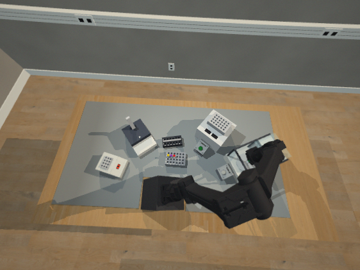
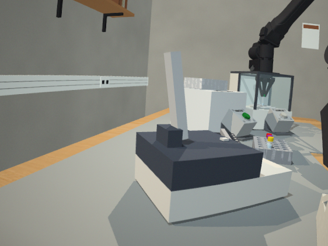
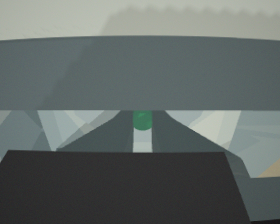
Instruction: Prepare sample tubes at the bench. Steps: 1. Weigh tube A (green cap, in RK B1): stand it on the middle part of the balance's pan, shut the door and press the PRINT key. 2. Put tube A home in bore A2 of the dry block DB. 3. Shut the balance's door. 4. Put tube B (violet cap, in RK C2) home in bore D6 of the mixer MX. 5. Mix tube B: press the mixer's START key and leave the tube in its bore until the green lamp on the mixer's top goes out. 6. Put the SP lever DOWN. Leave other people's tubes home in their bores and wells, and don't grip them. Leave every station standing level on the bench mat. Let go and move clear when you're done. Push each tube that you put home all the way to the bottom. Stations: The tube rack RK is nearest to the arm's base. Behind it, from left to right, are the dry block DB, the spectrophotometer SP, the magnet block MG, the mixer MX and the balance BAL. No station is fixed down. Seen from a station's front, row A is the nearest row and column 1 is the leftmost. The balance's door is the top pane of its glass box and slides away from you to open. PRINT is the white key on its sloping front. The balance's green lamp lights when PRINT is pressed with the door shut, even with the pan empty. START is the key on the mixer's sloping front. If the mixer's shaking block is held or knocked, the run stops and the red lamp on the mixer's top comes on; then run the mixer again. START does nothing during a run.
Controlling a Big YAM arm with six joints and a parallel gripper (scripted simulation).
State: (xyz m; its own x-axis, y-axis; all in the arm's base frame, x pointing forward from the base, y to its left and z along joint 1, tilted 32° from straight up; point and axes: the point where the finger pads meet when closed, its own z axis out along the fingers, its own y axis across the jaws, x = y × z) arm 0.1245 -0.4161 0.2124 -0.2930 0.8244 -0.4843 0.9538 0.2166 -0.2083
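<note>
Right now the eight-sided pan is 10 mm to the left of my hand and 50 mm below it. From my hand the other things lie so: print key: 40 mm behind, 150 mm to the left, 60 mm below; balance door: 30 mm ahead, 80 mm to the right, 80 mm above; mixer block: 240 mm ahead, 130 mm to the left, 30 mm above.
</note>
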